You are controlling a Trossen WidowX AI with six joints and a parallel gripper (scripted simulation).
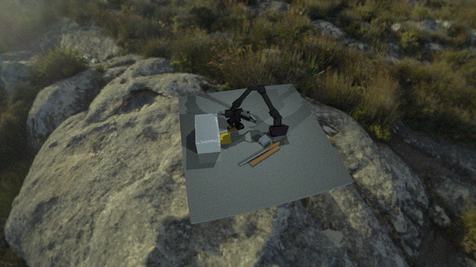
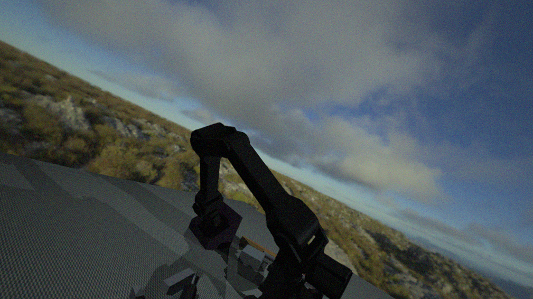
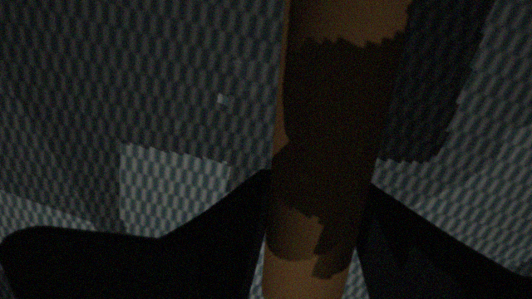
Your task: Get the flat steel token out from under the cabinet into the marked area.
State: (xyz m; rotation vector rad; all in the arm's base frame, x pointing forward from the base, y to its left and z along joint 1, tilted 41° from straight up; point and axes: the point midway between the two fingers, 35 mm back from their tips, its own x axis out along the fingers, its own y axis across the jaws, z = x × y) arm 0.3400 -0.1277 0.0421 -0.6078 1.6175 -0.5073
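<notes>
The grey bar is 18 cm behind my gripper tip and 7 cm to the right of it. From my gripper tip the other things lie so: grey block 19 cm behind, 21 cm to the left, 1 cm above; then small grey cube 17 cm behind, 17 cm to the right; then wooden stick 14 cm behind, 35 cm to the left.
</notes>
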